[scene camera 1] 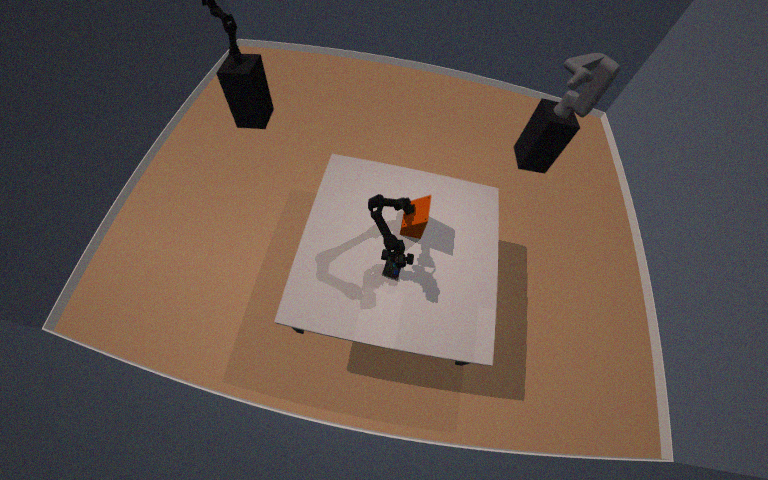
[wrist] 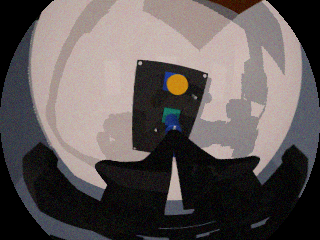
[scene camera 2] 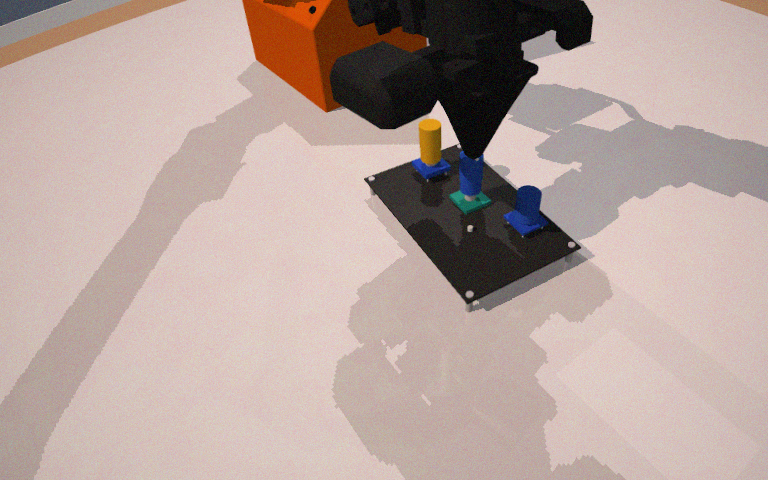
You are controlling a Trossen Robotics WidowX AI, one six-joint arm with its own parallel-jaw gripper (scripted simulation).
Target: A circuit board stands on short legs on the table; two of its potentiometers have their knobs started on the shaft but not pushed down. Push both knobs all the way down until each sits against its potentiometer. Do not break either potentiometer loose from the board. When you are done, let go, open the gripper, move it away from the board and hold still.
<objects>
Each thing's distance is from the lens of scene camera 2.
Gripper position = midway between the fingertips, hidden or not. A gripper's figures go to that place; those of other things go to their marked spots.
gripper (scene camera 2: 473, 155): 0.40 m
blue knob (scene camera 2: 470, 171): 0.40 m
yellow knob (scene camera 2: 429, 130): 0.42 m
</objects>
